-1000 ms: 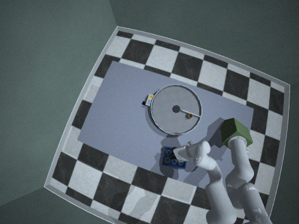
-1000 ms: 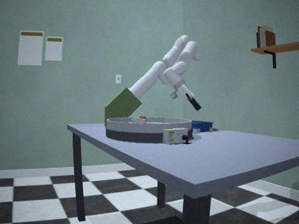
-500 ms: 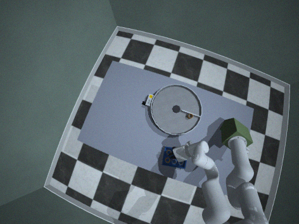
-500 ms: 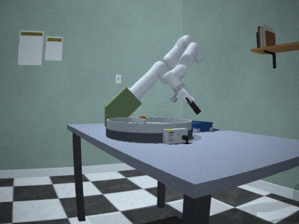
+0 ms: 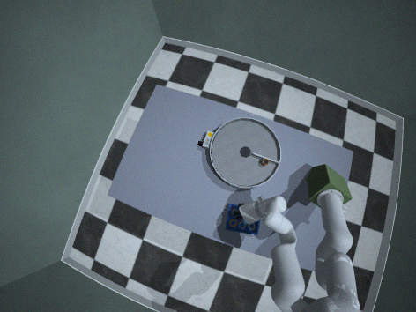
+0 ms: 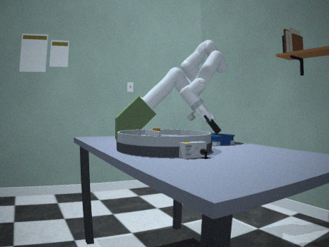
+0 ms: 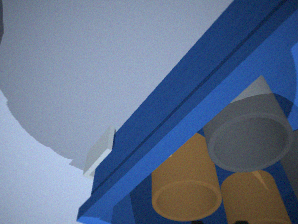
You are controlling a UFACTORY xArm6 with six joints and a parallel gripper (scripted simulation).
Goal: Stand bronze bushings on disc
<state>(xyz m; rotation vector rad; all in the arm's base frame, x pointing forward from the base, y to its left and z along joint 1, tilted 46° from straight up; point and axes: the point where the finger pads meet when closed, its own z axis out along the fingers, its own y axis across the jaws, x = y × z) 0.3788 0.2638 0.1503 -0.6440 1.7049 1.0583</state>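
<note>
Right now my hand is 50 mm past the blue crate, 10 mm to the right of it and 60 mm above it. Also, from my hand: round turntable disc: 130 mm ahead, 340 mm to the right, 30 mm below; then turntable: 140 mm ahead, 340 mm to the right, 30 mm below.
</note>
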